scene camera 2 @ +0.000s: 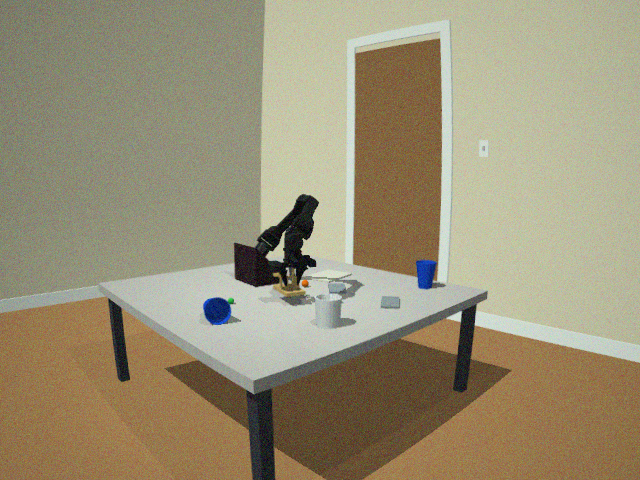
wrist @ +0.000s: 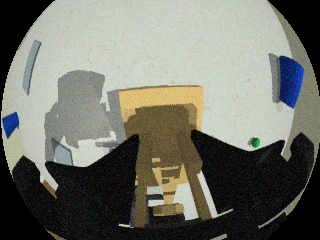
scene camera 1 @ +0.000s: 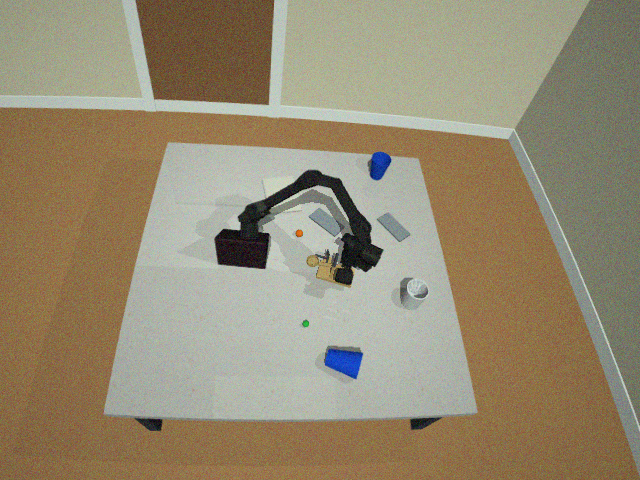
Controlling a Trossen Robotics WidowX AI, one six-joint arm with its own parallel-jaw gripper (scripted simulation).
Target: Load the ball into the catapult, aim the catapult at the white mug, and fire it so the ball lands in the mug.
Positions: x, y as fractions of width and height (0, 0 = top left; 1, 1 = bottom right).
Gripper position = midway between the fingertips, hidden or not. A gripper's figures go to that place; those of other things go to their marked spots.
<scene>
My gripper (wrist: 0.52, 0.57) is 0.10 m from the lens. A wooden catapult (wrist: 0.51, 0.49): 0.11 m from the lens. A blue cup (wrist: 0.91, 0.35): 0.33 m from the lens. The marked spots on the wooden catapult and the blue cup are 0.31 m apart.
</scene>
